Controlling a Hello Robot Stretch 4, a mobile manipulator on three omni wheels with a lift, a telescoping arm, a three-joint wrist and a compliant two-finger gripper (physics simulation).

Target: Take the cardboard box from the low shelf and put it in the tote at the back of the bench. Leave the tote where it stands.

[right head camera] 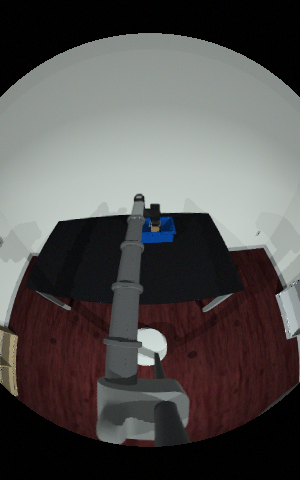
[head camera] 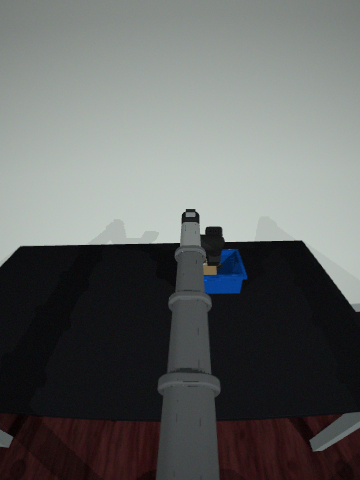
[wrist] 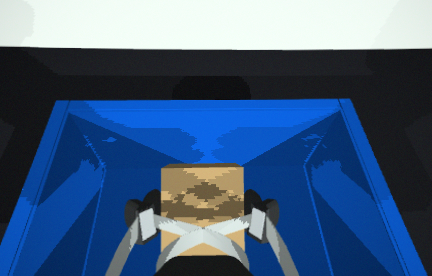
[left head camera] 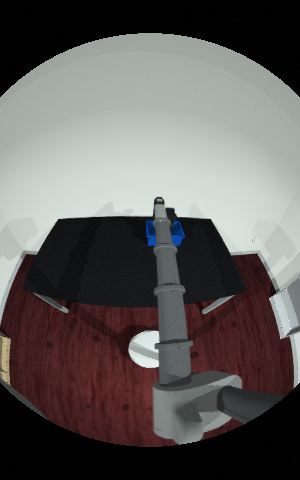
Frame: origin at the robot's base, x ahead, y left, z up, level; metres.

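Where they show: gripper, fingertip midpoint: (right head camera: 154,227) (head camera: 208,267) (wrist: 202,206); robot's base at its link origin: (right head camera: 146,345) (left head camera: 148,347).
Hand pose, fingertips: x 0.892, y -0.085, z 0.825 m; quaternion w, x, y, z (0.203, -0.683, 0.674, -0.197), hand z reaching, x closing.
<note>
Each offset is from my fingertips to the top centre of the thing. Level surfaces: height alone.
The tan cardboard box {dx -0.019, dy +0.000, dz +0.063 m} (head camera: 210,270) (right head camera: 155,229) (wrist: 202,197) is between my two fingertips, inside the walls of the blue tote. My gripper (wrist: 202,206) is shut on the box, with one pad against each side. The blue tote {dx +0.003, dy -0.007, dz +0.029 m} (head camera: 223,286) (left head camera: 165,241) (right head camera: 159,238) (wrist: 205,104) stands at the back of the black bench {dz -0.091 m} (head camera: 100,325) (left head camera: 110,265) (right head camera: 180,270). Its front wall hides the lower part of the box in the head view. Whether the box touches the tote floor cannot be told. My arm hides part of the tote in the left head view.
A pale wall rises behind the bench. My extended arm (head camera: 190,330) (left head camera: 167,270) (right head camera: 128,265) crosses above the bench top. A round white disc (left head camera: 141,349) (right head camera: 153,342) shows on the red-brown floor. Tan wooden shelving shows at the left edge and a grey-white unit at the right edge.
</note>
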